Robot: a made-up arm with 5 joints.
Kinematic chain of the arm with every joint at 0, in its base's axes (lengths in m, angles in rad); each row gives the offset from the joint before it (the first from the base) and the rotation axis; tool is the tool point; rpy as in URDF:
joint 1: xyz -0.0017 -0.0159 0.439 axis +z
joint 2: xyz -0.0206 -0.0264 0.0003 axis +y
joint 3: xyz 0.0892 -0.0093 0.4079 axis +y
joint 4: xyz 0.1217 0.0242 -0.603 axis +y
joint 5: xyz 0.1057 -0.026 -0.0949 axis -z
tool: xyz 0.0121 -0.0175 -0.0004 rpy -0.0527 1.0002 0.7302
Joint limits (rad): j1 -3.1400..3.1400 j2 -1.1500..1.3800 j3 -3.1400..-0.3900 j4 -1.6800..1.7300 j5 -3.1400..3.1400
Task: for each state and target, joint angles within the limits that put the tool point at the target. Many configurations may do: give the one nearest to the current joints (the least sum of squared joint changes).
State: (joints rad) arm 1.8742 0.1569 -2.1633 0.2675 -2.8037
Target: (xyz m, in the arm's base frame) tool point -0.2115 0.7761 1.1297
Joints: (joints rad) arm 1.8506 0.1723 -1.9012 0.2676 -2.8225
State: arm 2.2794 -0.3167 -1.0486 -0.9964 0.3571
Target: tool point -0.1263 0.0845 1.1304
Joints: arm 2.8332 -0.9274 -0.9076 -1.2631 0.3075
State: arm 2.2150 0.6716 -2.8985 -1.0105 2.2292
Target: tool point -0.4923 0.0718 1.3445
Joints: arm 3.0363 0.5356 -2.9101 -0.9198 2.2632
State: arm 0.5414 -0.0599 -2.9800 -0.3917 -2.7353
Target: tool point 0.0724 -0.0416 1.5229
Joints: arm -0.1174 0.1214 -2.9444 -0.4727 -2.7788
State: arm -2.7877 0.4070 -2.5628 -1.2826 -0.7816
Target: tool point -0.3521 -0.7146 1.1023
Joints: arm -1.9831 0.6449 -2.4384 -0.9264 -0.7969
